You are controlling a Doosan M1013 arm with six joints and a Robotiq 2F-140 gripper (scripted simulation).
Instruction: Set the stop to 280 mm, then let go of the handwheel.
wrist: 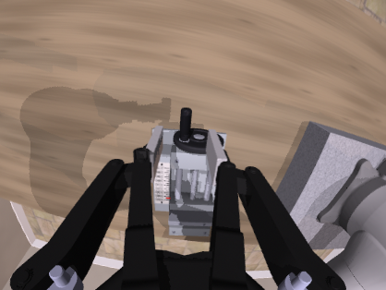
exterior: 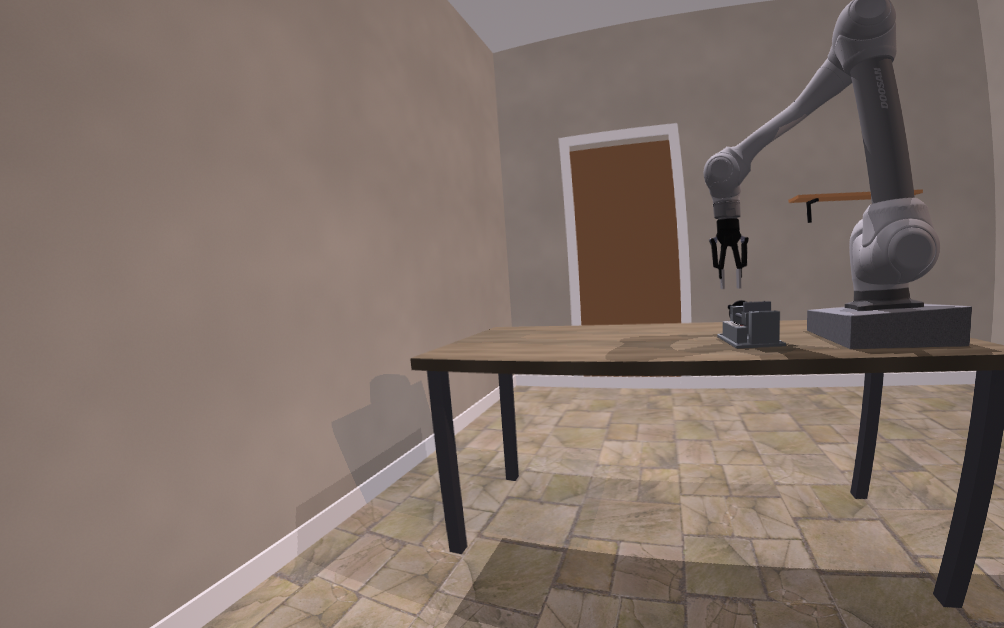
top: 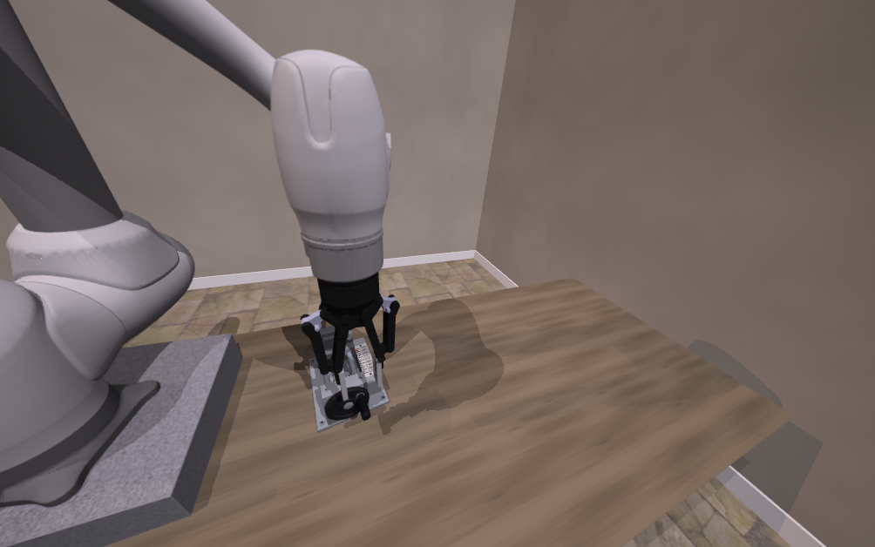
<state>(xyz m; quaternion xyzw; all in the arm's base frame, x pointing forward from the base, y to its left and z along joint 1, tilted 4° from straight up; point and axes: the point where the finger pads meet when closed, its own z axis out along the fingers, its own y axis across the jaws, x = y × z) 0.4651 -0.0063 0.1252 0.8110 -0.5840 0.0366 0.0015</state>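
My gripper is now 100 mm above the handwheel, 20 mm to the right of it and 10 mm past it.
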